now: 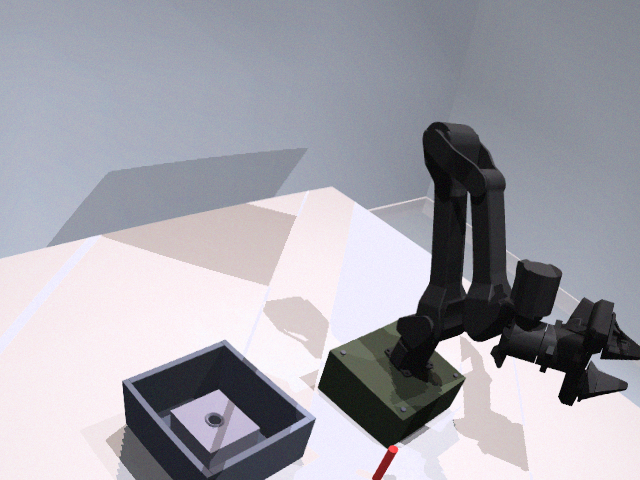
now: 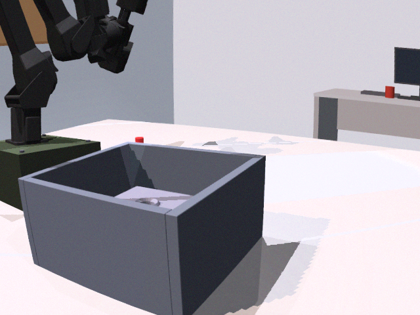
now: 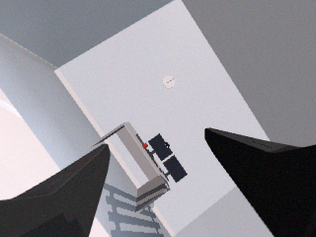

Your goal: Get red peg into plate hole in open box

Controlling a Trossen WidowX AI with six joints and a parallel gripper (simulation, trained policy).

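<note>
The red peg is 23 cm ahead of my gripper tip, 18 cm to the right of it and 25 cm below it. Also, from my gripper tip: grey box (42 cm ahead, 34 cm to the right, 26 cm below); then light grey plate (42 cm ahead, 34 cm to the right, 25 cm below).
</note>
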